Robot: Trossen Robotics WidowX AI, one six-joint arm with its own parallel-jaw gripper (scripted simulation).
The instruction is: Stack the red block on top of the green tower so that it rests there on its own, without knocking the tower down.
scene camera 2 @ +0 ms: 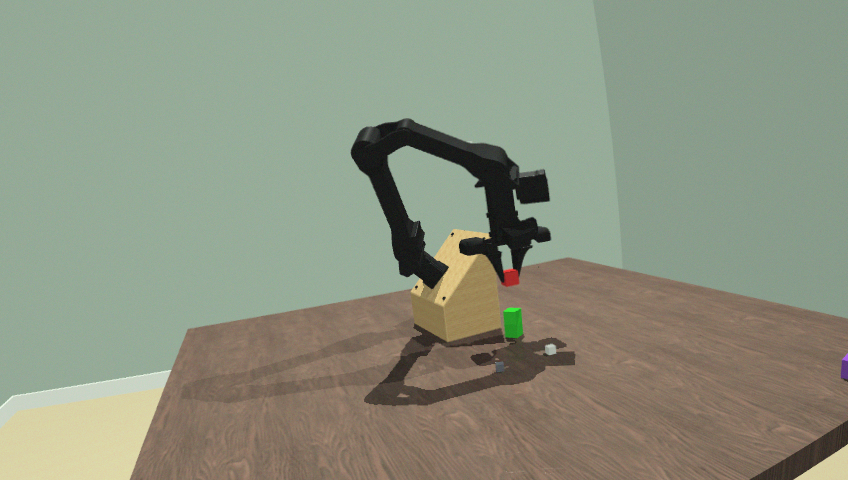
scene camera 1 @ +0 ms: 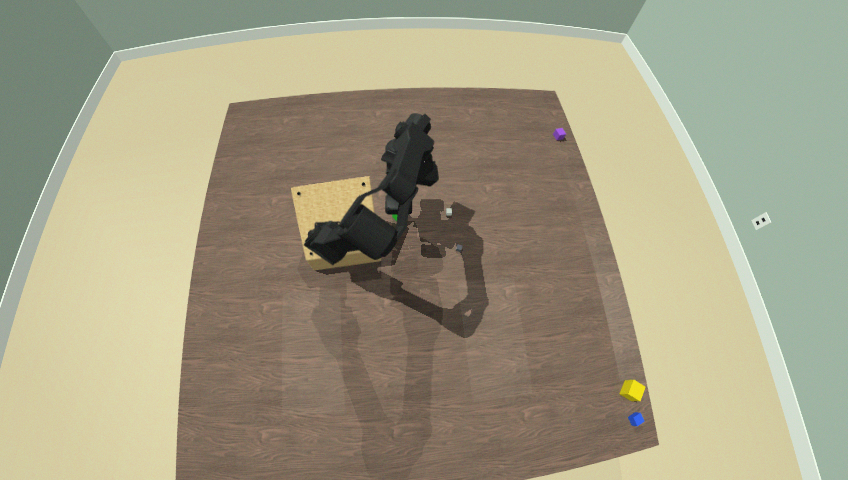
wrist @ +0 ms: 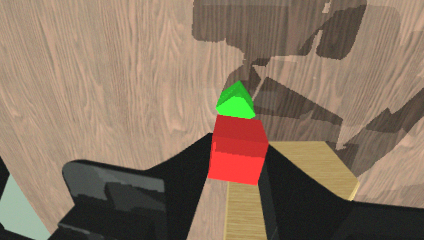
Path:
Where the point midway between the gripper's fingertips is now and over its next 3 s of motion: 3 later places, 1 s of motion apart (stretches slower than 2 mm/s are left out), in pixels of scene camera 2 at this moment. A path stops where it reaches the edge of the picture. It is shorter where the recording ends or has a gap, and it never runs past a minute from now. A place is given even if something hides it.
My gripper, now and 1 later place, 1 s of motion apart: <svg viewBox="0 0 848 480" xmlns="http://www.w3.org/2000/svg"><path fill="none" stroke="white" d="M509 280L512 306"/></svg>

